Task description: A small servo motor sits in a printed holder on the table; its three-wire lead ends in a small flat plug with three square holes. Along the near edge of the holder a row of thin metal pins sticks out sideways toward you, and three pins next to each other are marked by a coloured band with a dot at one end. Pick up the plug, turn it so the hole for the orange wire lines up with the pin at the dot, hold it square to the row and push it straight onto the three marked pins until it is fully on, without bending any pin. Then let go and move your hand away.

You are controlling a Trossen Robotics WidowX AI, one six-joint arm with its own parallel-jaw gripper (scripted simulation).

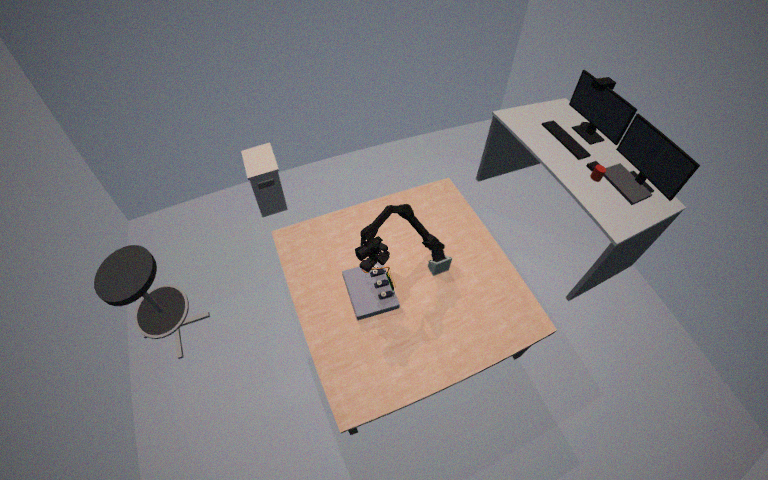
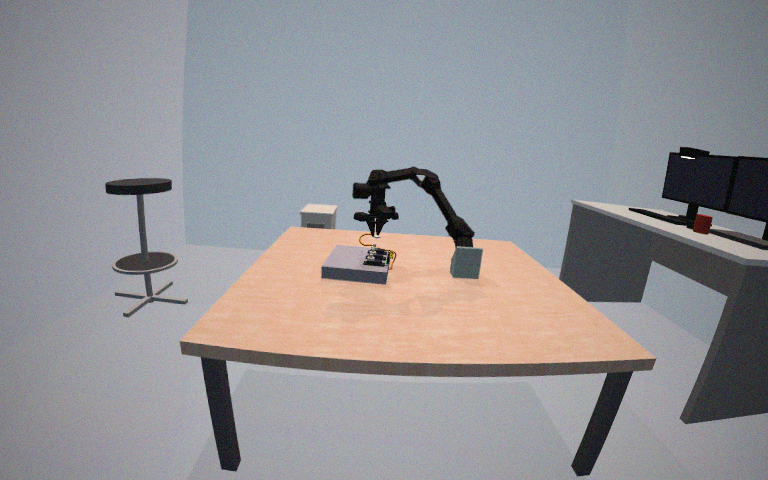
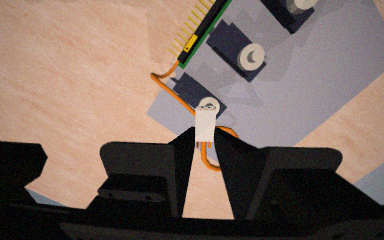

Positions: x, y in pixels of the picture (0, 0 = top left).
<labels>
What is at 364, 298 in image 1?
A grey holder.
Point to a grey holder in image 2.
345, 263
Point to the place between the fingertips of my gripper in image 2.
375, 236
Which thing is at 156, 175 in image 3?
My gripper.
</labels>
